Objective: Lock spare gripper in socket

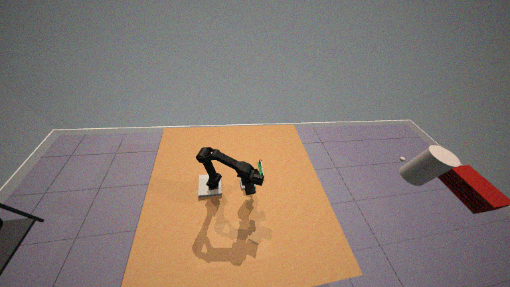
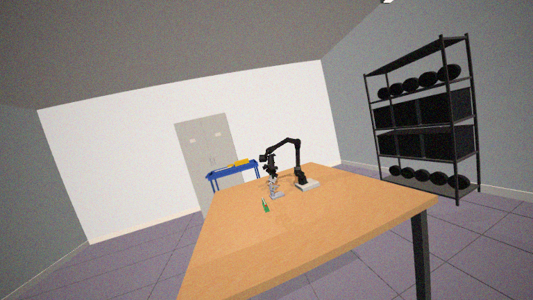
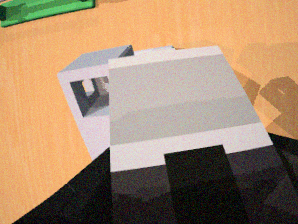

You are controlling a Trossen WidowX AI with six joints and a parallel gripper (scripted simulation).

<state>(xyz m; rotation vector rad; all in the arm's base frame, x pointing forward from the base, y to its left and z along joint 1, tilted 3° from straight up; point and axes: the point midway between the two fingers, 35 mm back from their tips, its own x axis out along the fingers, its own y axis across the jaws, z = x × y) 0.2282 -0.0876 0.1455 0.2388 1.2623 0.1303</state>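
Right now my gripper tip is 150 mm short of the green strip, 150 mm to the right of it and 110 mm above it. From my gripper tip the other things lie so: spare gripper: right at my gripper tip; then grey mount: 20 mm ahead, 50 mm to the left, 80 mm below.
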